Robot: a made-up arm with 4 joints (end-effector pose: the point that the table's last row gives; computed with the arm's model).
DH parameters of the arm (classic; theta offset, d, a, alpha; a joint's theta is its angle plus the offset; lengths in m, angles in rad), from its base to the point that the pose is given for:
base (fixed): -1.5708 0.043 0 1.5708
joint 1: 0 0.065 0.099 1.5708
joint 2: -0.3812 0 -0.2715 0
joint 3: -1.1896 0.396 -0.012 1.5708
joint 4: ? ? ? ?
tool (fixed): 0 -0.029 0 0
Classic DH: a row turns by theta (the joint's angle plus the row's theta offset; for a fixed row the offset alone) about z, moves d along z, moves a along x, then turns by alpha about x.
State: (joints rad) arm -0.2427 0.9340 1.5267 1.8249
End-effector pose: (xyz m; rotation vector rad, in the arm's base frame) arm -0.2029 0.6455 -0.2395 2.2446 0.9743 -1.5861
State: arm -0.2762 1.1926 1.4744 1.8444
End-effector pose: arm -0.0546 0.6587 -0.2158 2.4196 0.8192 -1.7091
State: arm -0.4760 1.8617 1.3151 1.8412
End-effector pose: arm 0.2744 0.5799 -0.1404 -2.1573 -0.3612 1.6552
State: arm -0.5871 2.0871 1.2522 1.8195
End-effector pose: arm 0.3533 0.5315 -0.1193 -1.9638 -0.2733 1.6241
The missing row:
joint 4: 0 -0.508 0.042 1.5708
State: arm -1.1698 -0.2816 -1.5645 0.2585
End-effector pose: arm 0.2511 0.5070 0.1251 0.5778 -0.8779 1.6584
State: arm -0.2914 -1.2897 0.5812 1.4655
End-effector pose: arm -0.0322 -0.3864 -0.5331 -0.2833 1.2876 0.7642
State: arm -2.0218 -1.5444 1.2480 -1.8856
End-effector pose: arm -0.1687 0.6081 -0.4163 1.5476 -1.3882 -1.7599
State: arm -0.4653 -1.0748 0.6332 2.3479
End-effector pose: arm -0.1738 -0.3129 -0.5679 -0.2755 2.1523 0.7287
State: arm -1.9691 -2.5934 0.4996 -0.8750
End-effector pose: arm 0.3114 0.3837 0.1168 -1.7624 2.3398 -0.7814
